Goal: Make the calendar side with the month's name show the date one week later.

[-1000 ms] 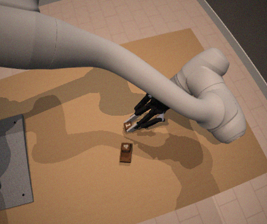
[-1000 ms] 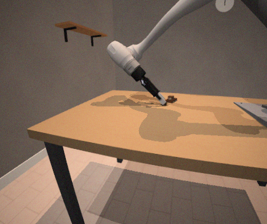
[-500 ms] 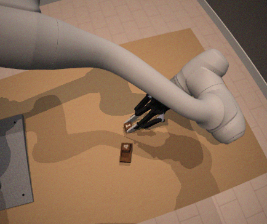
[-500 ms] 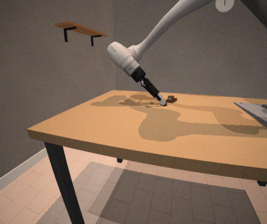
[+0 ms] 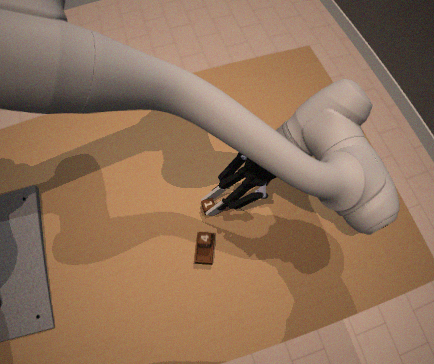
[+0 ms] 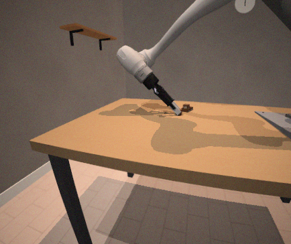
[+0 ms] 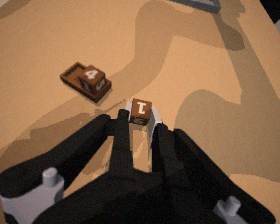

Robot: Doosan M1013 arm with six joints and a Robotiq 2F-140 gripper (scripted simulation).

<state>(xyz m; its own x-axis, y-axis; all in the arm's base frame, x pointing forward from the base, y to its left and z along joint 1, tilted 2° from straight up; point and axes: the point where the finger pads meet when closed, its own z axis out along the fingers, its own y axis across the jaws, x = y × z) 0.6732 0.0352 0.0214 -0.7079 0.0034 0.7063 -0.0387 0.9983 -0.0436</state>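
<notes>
The cube is 20 mm below my hand and 20 mm behind it. The rest, counted from my hand: tray: 100 mm to the right, 60 mm behind, 30 mm below.
</notes>
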